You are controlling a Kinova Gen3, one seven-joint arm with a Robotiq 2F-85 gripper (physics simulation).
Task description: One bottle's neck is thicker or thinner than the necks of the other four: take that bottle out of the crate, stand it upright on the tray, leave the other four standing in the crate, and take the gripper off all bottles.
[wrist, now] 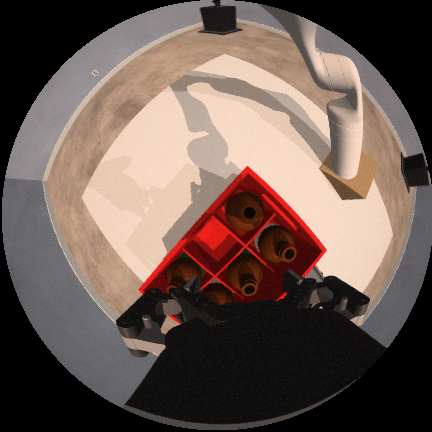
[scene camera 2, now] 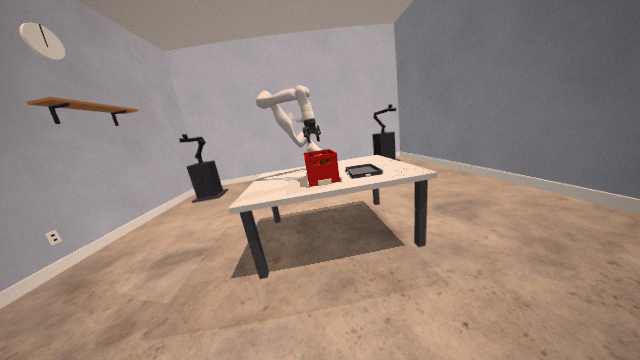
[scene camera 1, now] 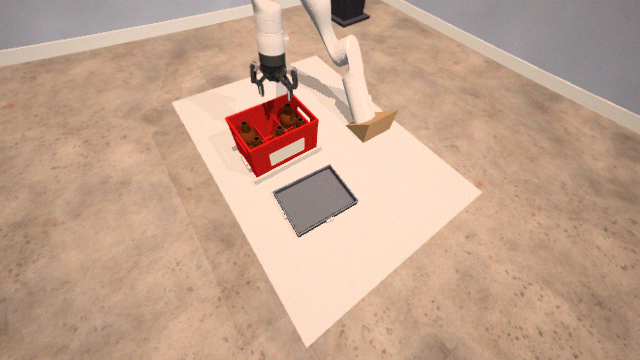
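Where they show: gripper, fingertip midpoint: (wrist: 242, 283) (scene camera 2: 314, 142) (scene camera 1: 276, 97); arm's base, origin of the base link: (wrist: 343, 166) (scene camera 1: 363, 120).
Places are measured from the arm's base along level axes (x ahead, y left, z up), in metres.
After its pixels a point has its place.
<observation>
The red crate (scene camera 1: 311, 137) {x 0.289, y -0.019, z 0.055 m} (scene camera 2: 312, 176) {x 0.523, y -0.193, z 0.014 m} (wrist: 214, 234) {x 0.382, y -0.172, z -0.037 m} stands on the table with five brown bottles upright in it. In the wrist view they are the top bottle (wrist: 240, 205) {x 0.296, y -0.175, z 0.108 m}, right bottle (wrist: 272, 241) {x 0.307, y -0.090, z 0.078 m}, middle bottle (wrist: 244, 270) {x 0.378, y -0.094, z 0.080 m}, left bottle (wrist: 184, 270) {x 0.452, y -0.176, z 0.074 m} and lower bottle (wrist: 218, 291) {x 0.450, y -0.096, z 0.064 m}, whose neck is hidden by the gripper. One compartment, between the top and left bottles, is empty. I cannot tell which neck differs. My gripper (scene camera 1: 275, 95) {x 0.359, y -0.128, z 0.197 m} (scene camera 2: 313, 140) {x 0.359, y -0.128, z 0.197 m} (wrist: 242, 283) {x 0.359, y -0.128, z 0.197 m} is open and empty, above the crate and apart from the bottles. The grey tray (scene camera 1: 316, 200) {x 0.412, y 0.169, z -0.040 m} (scene camera 2: 364, 171) {x 0.424, y 0.169, z -0.040 m} is empty.
The arm's tan wedge-shaped base (scene camera 1: 378, 127) {x -0.007, y 0.080, z 0.014 m} (wrist: 367, 182) {x 0.007, y 0.069, z 0.059 m} stands on the white table (scene camera 1: 400, 200) {x 0.158, y 0.365, z -0.045 m} (scene camera 2: 280, 191) {x 0.502, y -0.393, z -0.046 m}, off to one side of the crate. The crate's raised walls and inner dividers surround the bottles. The tray has a low raised rim and lies beside the crate.
</observation>
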